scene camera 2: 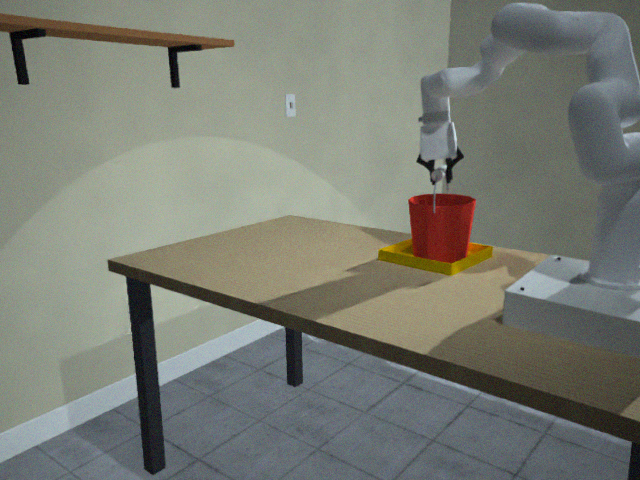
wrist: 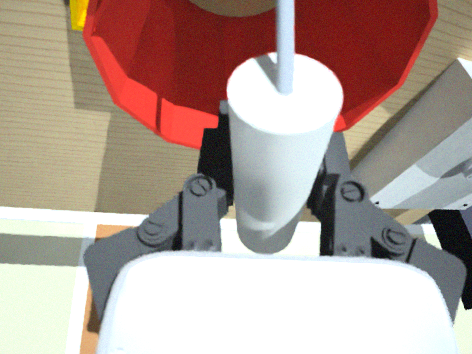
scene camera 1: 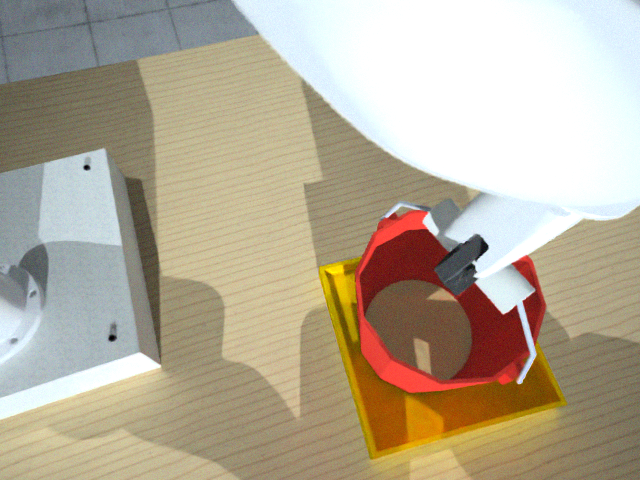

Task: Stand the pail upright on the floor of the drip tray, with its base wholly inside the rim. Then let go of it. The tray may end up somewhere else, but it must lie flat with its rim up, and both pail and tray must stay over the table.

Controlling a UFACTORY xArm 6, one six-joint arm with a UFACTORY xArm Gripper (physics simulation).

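Places are measured from the arm's base along level axes (x ahead, y left, z up), in centimetres.
Pixels of known places: gripper, fingertip midpoint: (scene camera 2: 441, 183) (scene camera 1: 463, 270); arm's base at its link origin: (scene camera 2: 612, 279).
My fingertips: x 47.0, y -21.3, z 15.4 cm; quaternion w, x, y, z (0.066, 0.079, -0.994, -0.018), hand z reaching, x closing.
Note:
Ahead of a thing's pixels: the offset from my fingertips to its top centre. Level surfaces: height alone.
The red pail (scene camera 1: 395, 374) (scene camera 2: 440, 229) (wrist: 127, 100) stands upright, its base within the rim of the yellow drip tray @(dx +1.7, dy -1.6, dz -20.0 cm) (scene camera 1: 387, 426) (scene camera 2: 448, 268) (wrist: 79, 17) as seen in scene camera 2. Whether the base touches the tray floor is hard to tell. The base is nearer one side of the tray, and its far edge is hidden in scene camera 1. The tray lies flat, rim up. The pail's wire bail is raised, with a white cylindrical grip @(dx +0.4, dy +0.2, dz +4.9 cm) (scene camera 1: 504, 289) (scene camera 2: 438, 172) (wrist: 277, 165). My gripper (scene camera 1: 460, 242) (scene camera 2: 440, 178) (wrist: 271, 123) is shut on that grip above the pail's rim.
The robot's grey base block (scene camera 1: 77, 310) (scene camera 2: 558, 310) stands on the wooden table @(dz -23.3 cm) (scene camera 1: 222, 155) (scene camera 2: 289, 263), off to one side of the tray. The arm hangs over the pail and hides part of the table in scene camera 1. A wall shelf (scene camera 2: 118, 36) is well away.

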